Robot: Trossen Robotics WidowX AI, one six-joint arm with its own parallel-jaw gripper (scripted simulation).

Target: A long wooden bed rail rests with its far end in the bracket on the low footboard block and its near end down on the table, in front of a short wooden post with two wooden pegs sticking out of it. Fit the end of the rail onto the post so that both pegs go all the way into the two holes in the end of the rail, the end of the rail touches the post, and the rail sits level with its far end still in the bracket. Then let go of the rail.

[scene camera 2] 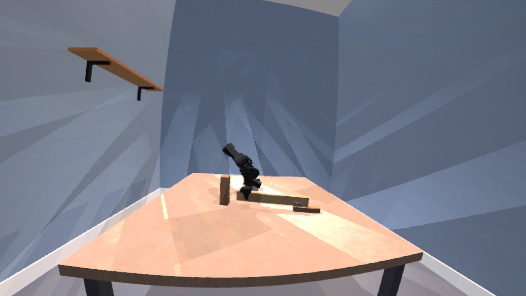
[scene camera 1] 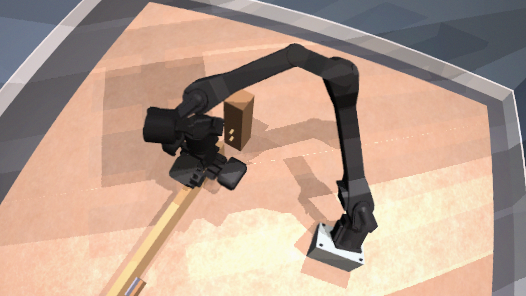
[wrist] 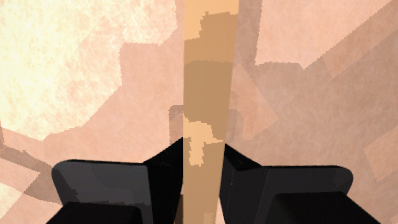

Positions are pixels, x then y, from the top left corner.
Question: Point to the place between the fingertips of my gripper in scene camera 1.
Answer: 206,173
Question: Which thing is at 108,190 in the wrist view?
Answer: My gripper.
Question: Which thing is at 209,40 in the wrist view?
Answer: A wooden rail.
